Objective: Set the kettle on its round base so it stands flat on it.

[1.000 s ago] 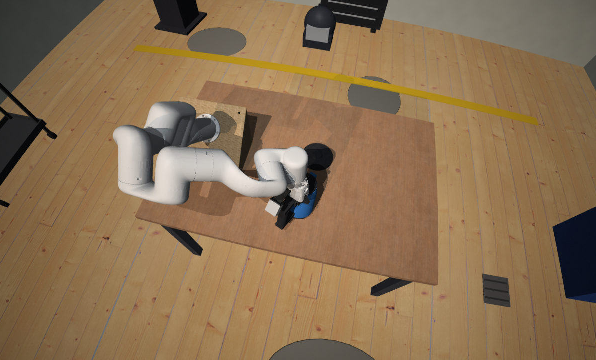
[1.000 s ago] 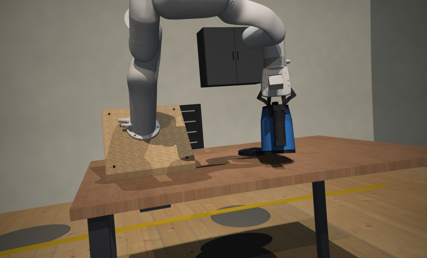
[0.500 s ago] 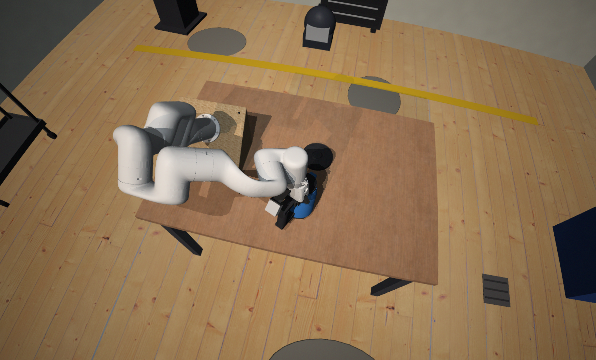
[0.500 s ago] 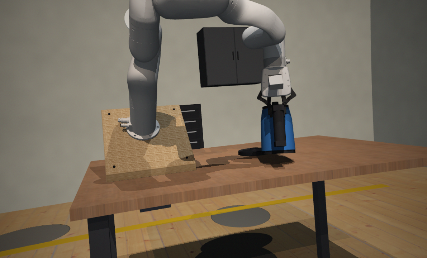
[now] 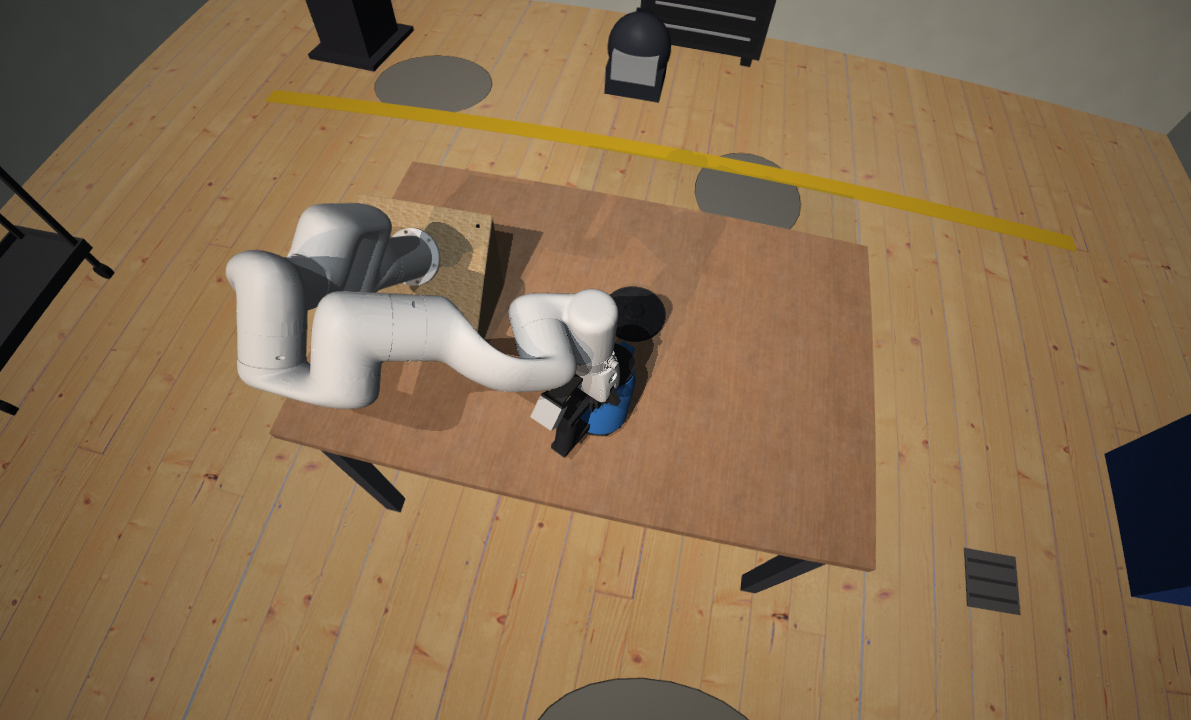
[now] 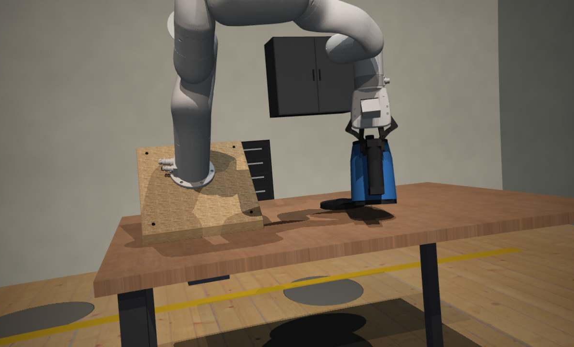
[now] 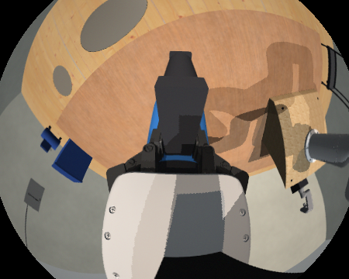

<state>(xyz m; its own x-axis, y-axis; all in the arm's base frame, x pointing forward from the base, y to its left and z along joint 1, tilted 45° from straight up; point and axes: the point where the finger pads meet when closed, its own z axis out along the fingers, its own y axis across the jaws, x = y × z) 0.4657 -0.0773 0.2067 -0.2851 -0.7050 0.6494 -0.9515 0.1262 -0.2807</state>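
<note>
The blue kettle lies 6 cm below my hand, 3 cm to the left of it and 1 cm ahead of it. The rest, counted from my hand: round black base: 33 cm to the left, 19 cm below, 1 cm ahead.
</note>
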